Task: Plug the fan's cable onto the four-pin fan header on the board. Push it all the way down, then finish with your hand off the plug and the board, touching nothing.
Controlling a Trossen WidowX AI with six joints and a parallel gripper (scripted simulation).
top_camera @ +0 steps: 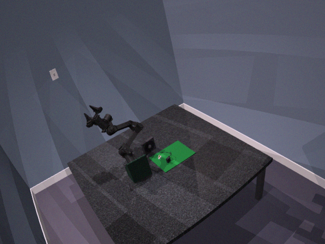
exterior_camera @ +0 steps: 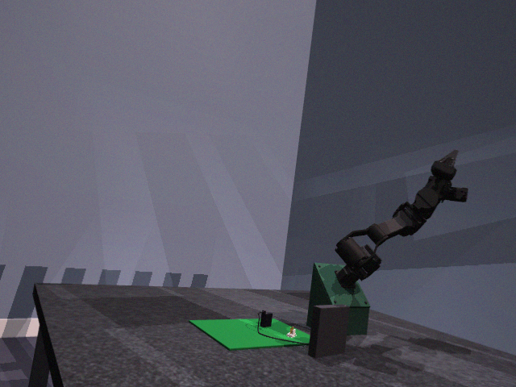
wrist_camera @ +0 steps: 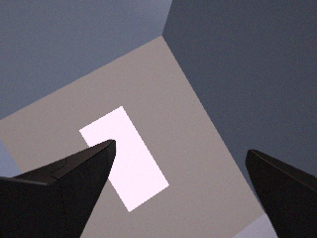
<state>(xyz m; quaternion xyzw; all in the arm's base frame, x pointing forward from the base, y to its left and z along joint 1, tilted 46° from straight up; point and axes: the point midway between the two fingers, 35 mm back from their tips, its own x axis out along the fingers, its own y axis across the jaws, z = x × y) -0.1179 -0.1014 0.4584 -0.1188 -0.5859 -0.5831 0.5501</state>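
The black fan plug lies 41 cm ahead of my gripper tip, 29 cm to the right of it and 56 cm below it. Round my gripper tip: green board 47 cm ahead, 25 cm to the right, 60 cm below; four-pin fan header 38 cm ahead, 20 cm to the right, 58 cm below; black fan 36 cm ahead, 7 cm to the right, 52 cm below.
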